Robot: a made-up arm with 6 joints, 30 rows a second.
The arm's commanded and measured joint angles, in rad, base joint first. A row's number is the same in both.
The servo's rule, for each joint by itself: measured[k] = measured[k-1] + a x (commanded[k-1-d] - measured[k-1]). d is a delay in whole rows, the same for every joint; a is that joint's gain. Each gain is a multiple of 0.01, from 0.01 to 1. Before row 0 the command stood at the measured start. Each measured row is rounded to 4 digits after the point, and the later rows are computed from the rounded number. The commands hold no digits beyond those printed.
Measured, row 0:
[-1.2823, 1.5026, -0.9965, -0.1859, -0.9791, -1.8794]
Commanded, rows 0 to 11:
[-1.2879, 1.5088, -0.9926, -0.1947, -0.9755, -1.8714]
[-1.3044, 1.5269, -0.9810, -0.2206, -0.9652, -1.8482]
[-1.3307, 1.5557, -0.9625, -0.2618, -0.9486, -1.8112]
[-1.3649, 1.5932, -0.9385, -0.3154, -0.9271, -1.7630]
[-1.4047, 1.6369, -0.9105, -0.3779, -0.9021, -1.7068]
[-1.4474, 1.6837, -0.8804, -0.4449, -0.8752, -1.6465]
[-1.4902, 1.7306, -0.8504, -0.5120, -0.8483, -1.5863]
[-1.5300, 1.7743, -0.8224, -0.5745, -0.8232, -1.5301]
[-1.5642, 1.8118, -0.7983, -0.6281, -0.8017, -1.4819]
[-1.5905, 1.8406, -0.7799, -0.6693, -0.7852, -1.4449]
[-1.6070, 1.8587, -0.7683, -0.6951, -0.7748, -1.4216]
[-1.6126, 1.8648, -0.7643, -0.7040, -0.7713, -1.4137]
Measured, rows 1 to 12:
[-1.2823, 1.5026, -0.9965, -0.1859, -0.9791, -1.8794]
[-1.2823, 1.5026, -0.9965, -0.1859, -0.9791, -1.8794]
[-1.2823, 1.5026, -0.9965, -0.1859, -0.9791, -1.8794]
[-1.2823, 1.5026, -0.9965, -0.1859, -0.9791, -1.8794]
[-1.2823, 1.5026, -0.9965, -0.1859, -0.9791, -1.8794]
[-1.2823, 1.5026, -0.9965, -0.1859, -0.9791, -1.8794]
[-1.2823, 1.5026, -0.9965, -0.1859, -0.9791, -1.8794]
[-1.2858, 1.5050, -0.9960, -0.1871, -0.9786, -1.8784]
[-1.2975, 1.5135, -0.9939, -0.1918, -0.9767, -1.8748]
[-1.3184, 1.5300, -0.9895, -0.2016, -0.9728, -1.8672]
[-1.3477, 1.5546, -0.9824, -0.2175, -0.9664, -1.8547]
[-1.3836, 1.5867, -0.9723, -0.2400, -0.9574, -1.8370]
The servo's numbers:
d 7
a 0.63 0.39 0.14 0.14 0.14 0.12

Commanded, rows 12 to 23:
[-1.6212, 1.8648, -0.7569, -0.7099, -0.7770, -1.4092]
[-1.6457, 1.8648, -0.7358, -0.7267, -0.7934, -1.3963]
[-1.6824, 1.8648, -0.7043, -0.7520, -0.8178, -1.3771]
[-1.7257, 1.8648, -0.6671, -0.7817, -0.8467, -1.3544]
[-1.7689, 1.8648, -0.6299, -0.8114, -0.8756, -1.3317]
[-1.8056, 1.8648, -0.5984, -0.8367, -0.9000, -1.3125]
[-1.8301, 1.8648, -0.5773, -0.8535, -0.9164, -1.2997]
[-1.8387, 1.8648, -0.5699, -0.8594, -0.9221, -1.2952]
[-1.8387, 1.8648, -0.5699, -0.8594, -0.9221, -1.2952]
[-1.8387, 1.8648, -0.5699, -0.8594, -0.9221, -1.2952]
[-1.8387, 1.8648, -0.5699, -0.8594, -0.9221, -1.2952]
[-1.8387, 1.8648, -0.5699, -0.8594, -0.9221, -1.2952]
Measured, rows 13 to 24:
[-1.4238, 1.6245, -0.9594, -0.2687, -0.9459, -1.8141]
[-1.4656, 1.6659, -0.9441, -0.3028, -0.9322, -1.7868]
[-1.5062, 1.7082, -0.9271, -0.3408, -0.9169, -1.7560]
[-1.5427, 1.7486, -0.9091, -0.3810, -0.9008, -1.7231]
[-1.5728, 1.7845, -0.8910, -0.4214, -0.8846, -1.6897]
[-1.5943, 1.8134, -0.8738, -0.4597, -0.8692, -1.6575]
[-1.6058, 1.8334, -0.8585, -0.4939, -0.8555, -1.6282]
[-1.6155, 1.8456, -0.8443, -0.5241, -0.8445, -1.6019]
[-1.6345, 1.8531, -0.8291, -0.5525, -0.8373, -1.5772]
[-1.6647, 1.8577, -0.8116, -0.5804, -0.8346, -1.5532]
[-1.7031, 1.8605, -0.7914, -0.6086, -0.8363, -1.5293]
[-1.7446, 1.8622, -0.7688, -0.6370, -0.8418, -1.5056]

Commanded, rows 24 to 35:
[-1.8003, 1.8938, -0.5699, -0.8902, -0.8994, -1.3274]
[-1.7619, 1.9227, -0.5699, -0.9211, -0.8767, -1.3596]
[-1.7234, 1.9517, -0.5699, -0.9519, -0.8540, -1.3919]
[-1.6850, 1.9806, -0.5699, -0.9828, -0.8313, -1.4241]
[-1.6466, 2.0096, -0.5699, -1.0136, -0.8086, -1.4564]
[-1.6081, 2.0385, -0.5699, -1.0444, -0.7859, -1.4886]
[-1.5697, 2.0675, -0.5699, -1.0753, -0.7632, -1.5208]
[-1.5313, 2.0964, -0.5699, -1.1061, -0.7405, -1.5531]
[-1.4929, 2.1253, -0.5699, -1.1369, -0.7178, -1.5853]
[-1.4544, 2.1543, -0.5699, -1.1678, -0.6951, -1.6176]
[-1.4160, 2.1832, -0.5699, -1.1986, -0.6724, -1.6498]
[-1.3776, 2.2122, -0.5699, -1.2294, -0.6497, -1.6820]
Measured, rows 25 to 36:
[-1.7830, 1.8632, -0.7449, -0.6650, -0.8499, -1.4824]
[-1.8127, 1.8638, -0.7214, -0.6914, -0.8592, -1.4605]
[-1.8291, 1.8642, -0.7002, -0.7149, -0.8680, -1.4407]
[-1.8351, 1.8644, -0.6820, -0.7351, -0.8756, -1.4232]
[-1.8374, 1.8646, -0.6663, -0.7525, -0.8821, -1.4078]
[-1.8382, 1.8647, -0.6528, -0.7675, -0.8877, -1.3943]
[-1.8385, 1.8647, -0.6412, -0.7804, -0.8925, -1.3824]
[-1.8144, 1.8760, -0.6312, -0.7958, -0.8935, -1.3758]
[-1.7813, 1.8942, -0.6226, -0.8133, -0.8911, -1.3739]
[-1.7448, 1.9166, -0.6152, -0.8327, -0.8859, -1.3761]
[-1.7071, 1.9416, -0.6089, -0.8537, -0.8783, -1.3819]
[-1.6690, 1.9681, -0.6034, -0.8761, -0.8685, -1.3908]

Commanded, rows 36 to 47:
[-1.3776, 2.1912, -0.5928, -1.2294, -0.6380, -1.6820]
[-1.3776, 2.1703, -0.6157, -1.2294, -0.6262, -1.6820]
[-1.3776, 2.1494, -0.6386, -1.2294, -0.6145, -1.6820]
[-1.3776, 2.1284, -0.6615, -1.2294, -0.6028, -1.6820]
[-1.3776, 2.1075, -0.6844, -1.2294, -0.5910, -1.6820]
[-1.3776, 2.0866, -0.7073, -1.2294, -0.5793, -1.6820]
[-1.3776, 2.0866, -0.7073, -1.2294, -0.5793, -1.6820]
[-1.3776, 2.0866, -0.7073, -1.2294, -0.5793, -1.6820]
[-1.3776, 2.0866, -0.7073, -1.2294, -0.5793, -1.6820]
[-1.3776, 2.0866, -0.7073, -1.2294, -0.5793, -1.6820]
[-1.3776, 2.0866, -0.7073, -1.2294, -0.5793, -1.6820]
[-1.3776, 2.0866, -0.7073, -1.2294, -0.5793, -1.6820]
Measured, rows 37 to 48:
[-1.6306, 1.9956, -0.5987, -0.8997, -0.8569, -1.4025]
[-1.5922, 2.0236, -0.5947, -0.9243, -0.8438, -1.4167]
[-1.5538, 2.0520, -0.5912, -0.9498, -0.8293, -1.4331]
[-1.5154, 2.0806, -0.5882, -0.9760, -0.8137, -1.4514]
[-1.4770, 2.1093, -0.5856, -1.0029, -0.7971, -1.4713]
[-1.4386, 2.1381, -0.5834, -1.0303, -0.7796, -1.4927]
[-1.4002, 2.1670, -0.5815, -1.0582, -0.7614, -1.5154]
[-1.3860, 2.1764, -0.5831, -1.0822, -0.7441, -1.5354]
[-1.3807, 2.1740, -0.5877, -1.1028, -0.7276, -1.5530]
[-1.3787, 2.1644, -0.5948, -1.1205, -0.7118, -1.5685]
[-1.3780, 2.1504, -0.6041, -1.1357, -0.6965, -1.5821]
[-1.3777, 2.1337, -0.6153, -1.1488, -0.6817, -1.5941]

